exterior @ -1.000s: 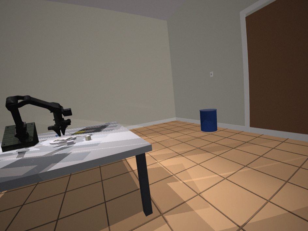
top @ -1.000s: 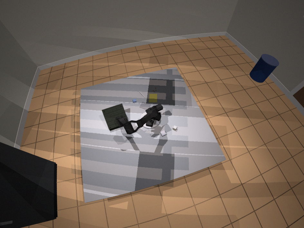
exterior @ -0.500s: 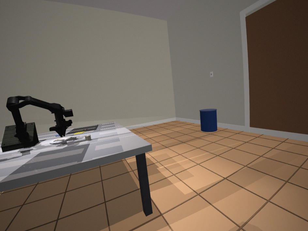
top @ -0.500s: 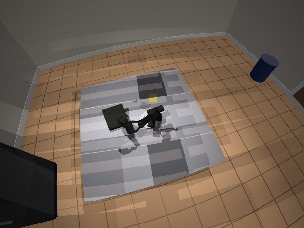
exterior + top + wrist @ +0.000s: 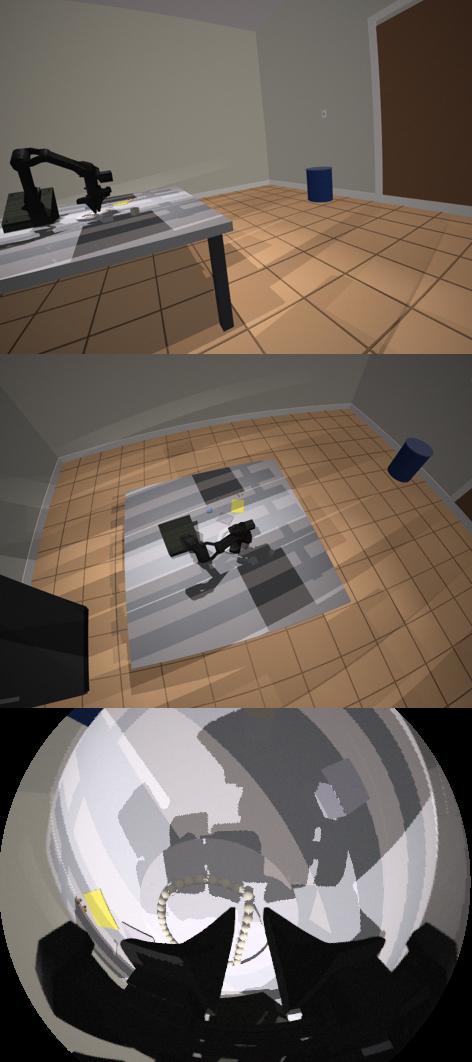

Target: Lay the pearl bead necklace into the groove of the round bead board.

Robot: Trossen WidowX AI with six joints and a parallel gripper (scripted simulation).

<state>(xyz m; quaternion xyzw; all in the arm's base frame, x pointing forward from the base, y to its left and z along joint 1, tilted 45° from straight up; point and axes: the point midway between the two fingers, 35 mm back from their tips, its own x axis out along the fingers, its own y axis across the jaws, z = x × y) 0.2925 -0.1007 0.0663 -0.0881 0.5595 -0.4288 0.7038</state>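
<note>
My gripper tip is now 60 mm to the right of the round bead board, 20 mm above it and 10 mm past it. Also, from my gripper tip: grey card 240 mm to the left, 20 mm below; then beige cube 180 mm ahead, 130 mm to the right, 10 mm below; then white block 140 mm to the right, 60 mm ahead, 10 mm below.
</note>
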